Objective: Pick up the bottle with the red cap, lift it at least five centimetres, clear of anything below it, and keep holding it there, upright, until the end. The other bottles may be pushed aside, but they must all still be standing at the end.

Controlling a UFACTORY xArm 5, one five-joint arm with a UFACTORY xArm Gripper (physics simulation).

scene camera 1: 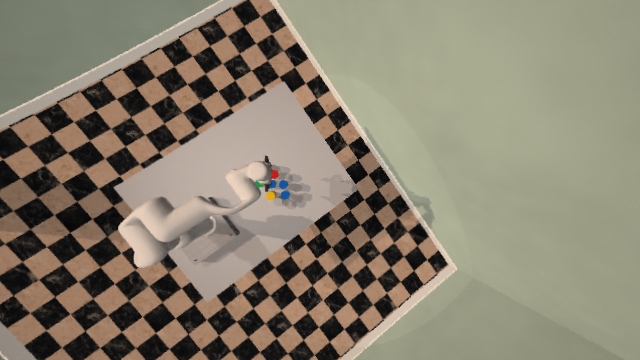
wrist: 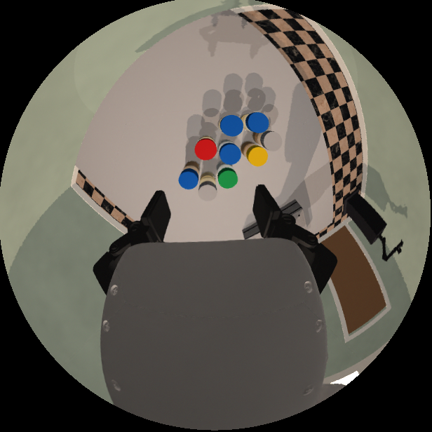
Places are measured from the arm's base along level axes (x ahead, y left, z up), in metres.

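Pixels of known places: arm's base, origin of the base link: [scene camera 1: 206,224].
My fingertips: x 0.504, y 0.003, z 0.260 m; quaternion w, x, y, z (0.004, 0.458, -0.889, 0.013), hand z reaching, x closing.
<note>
For each thing: its top centre in the pictures, then the offset to it from my fingertips. Level surfaces: height alone.
- bottle with the red cap, middle of its top: [scene camera 1: 273,174] dx +0.007, dy +0.007, dz -0.222 m
- green-capped bottle, middle of its top: [scene camera 1: 259,183] dx -0.095, dy +0.013, dz -0.222 m
- grey table, its level: dz -0.327 m
The bottle with the red cap [scene camera 1: 274,174] [wrist: 205,149] stands upright in a cluster of bottles, seen from above. In the wrist view a blue-capped bottle [wrist: 230,154] is close on its right, another blue-capped one [wrist: 188,179] is below left, and a pale-capped one [wrist: 207,191] is below it. My gripper [scene camera 1: 267,174] [wrist: 210,199] is open and empty. It hangs above the near edge of the cluster, and in the wrist view the red cap lies beyond the fingertips. In the scene view the arm hides part of the cluster.
A green-capped bottle [scene camera 1: 258,184] [wrist: 227,178], a yellow-capped one [scene camera 1: 271,195] [wrist: 257,156], two more blue-capped ones [wrist: 231,125] [wrist: 257,122] and a second pale-capped one [wrist: 271,141] stand close by on the grey table [scene camera 1: 225,145] [wrist: 125,125].
</note>
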